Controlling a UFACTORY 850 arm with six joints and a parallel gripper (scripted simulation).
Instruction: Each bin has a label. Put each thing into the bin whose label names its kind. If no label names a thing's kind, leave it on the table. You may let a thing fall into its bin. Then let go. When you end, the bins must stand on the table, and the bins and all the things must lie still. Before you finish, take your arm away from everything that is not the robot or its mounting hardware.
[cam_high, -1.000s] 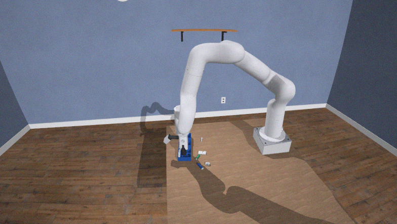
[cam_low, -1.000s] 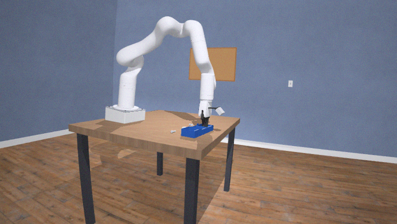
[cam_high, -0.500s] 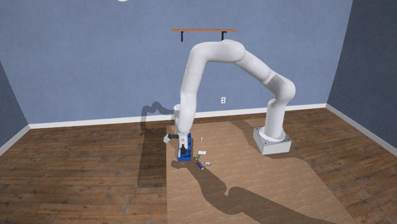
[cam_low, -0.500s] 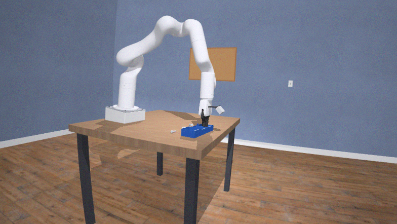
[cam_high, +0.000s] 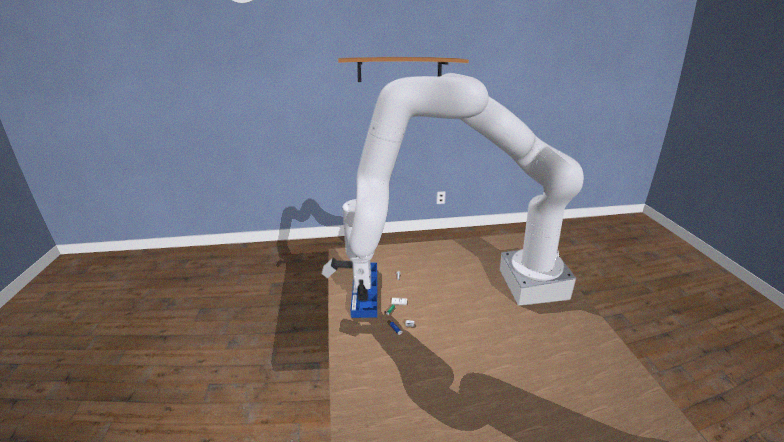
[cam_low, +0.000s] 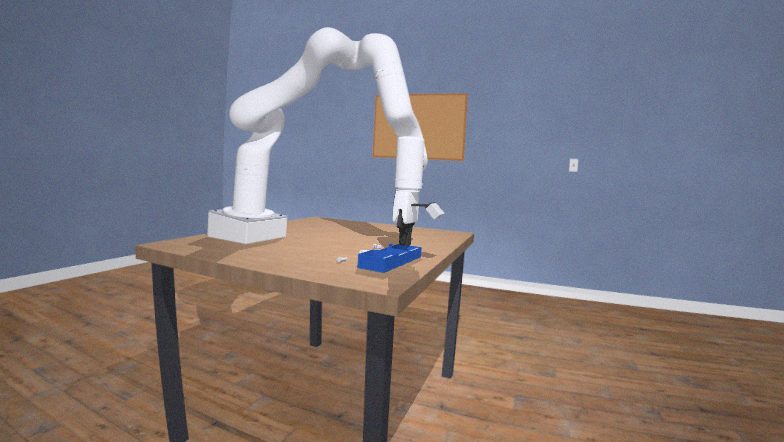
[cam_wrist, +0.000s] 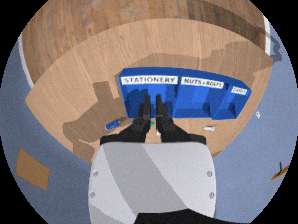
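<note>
Right now my hand is 12 cm past the white domino-like tile, 2 cm to the left of it and 6 cm above it. Round my hand: blue cylinder (10 cm behind, 11 cm to the left, 5 cm below); joined blue bins (1 cm behind, 8 cm to the right, 4 cm below); green cylinder (9 cm behind, 2 cm to the left, 6 cm below).
</note>
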